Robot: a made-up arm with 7 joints. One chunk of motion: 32 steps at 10 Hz.
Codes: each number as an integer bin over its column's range. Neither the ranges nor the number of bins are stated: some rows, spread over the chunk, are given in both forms.
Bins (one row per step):
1: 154 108 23 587 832 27 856
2: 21 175 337 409 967 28 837
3: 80 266 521 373 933 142 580
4: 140 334 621 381 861 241 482
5: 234 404 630 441 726 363 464
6: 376 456 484 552 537 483 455
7: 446 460 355 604 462 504 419
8: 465 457 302 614 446 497 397
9: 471 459 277 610 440 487 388
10: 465 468 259 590 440 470 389
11: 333 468 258 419 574 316 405
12: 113 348 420 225 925 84 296
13: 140 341 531 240 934 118 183
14: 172 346 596 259 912 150 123
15: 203 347 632 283 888 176 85
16: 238 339 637 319 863 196 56
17: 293 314 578 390 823 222 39
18: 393 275 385 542 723 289 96
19: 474 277 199 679 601 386 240
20: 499 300 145 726 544 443 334
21: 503 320 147 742 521 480 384
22: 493 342 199 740 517 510 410
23: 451 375 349 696 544 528 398
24: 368 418 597 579 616 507 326
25: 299 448 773 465 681 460 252
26: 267 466 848 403 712 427 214
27: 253 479 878 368 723 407 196
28: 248 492 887 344 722 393 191
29: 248 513 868 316 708 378 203
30: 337 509 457 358 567 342 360
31: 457 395 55 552 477 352 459
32: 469 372 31 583 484 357 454
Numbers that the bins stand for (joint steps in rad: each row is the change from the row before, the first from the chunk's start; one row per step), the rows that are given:
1: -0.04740 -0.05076 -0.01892 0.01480 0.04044 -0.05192 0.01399
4: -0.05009 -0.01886 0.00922 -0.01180 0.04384 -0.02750 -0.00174
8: 0.01237 -0.00150 -0.00579 0.01829 -0.00477 0.00171 -0.00531
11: -0.01300 0.00005 -0.00786 -0.00689 0.01023 -0.01894 -0.00497
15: -0.03798 -0.01702 0.00973 -0.02446 0.04700 -0.03492 -0.01843
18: -0.00147 -0.02719 -0.00189 0.00899 0.02768 -0.02202 -0.01796
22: 0.01775 -0.01773 -0.01064 0.03456 0.00355 0.00320 -0.00476
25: -0.01953 -0.00277 0.01637 -0.00095 0.02276 -0.00251 -0.01141
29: -0.02934 0.00641 0.02084 -0.02020 0.02592 -0.01186 -0.01347
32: 0.01314 -0.01350 -0.01854 0.01428 -0.00032 -0.01426 -0.00291
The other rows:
2: -0.07296 -0.04130 -0.00415 -0.00819 0.05625 -0.05180 0.01319
3: -0.06162 -0.02846 0.00451 -0.01283 0.05227 -0.03880 0.00238
5: -0.03203 -0.00898 0.00964 -0.00405 0.02803 -0.01358 -0.00249
6: -0.00474 -0.00164 0.00277 0.01028 0.00589 0.00012 -0.00287
7: 0.00872 -0.00108 -0.00330 0.01699 -0.00289 0.00251 -0.00438
9: 0.01352 -0.00122 -0.00697 0.01777 -0.00547 0.00057 -0.00569
10: 0.01237 0.00005 -0.00781 0.01519 -0.00547 -0.00137 -0.00565
12: -0.05528 -0.01688 -0.00024 -0.03195 0.05133 -0.04541 -0.00956
13: -0.05009 -0.01787 0.00498 -0.03001 0.05239 -0.04153 -0.01431
14: -0.04394 -0.01717 0.00804 -0.02756 0.04981 -0.03788 -0.01683
16: -0.03126 -0.01815 0.00997 -0.01981 0.04407 -0.03263 -0.01965
17: -0.02069 -0.02168 0.00719 -0.01064 0.03939 -0.02967 -0.02036
19: 0.01410 -0.02690 -0.01064 0.02668 0.01339 -0.01095 -0.01191
20: 0.01890 -0.02366 -0.01318 0.03275 0.00671 -0.00445 -0.00796
21: 0.01967 -0.02083 -0.01308 0.03481 0.00402 -0.00023 -0.00586
23: 0.00968 -0.01307 -0.00358 0.02887 0.00671 0.00525 -0.00527
24: -0.00627 -0.00700 0.00809 0.01377 0.01514 0.00286 -0.00829
26: -0.02568 -0.00023 0.01990 -0.00896 0.02639 -0.00627 -0.01300
27: -0.02838 0.00161 0.02131 -0.01348 0.02768 -0.00856 -0.01376
28: -0.02934 0.00344 0.02173 -0.01658 0.02756 -0.01015 -0.01397
30: -0.01223 0.00584 0.00150 -0.01477 0.00941 -0.01597 -0.00686
31: 0.01083 -0.01025 -0.01741 0.01028 -0.00114 -0.01483 -0.00270

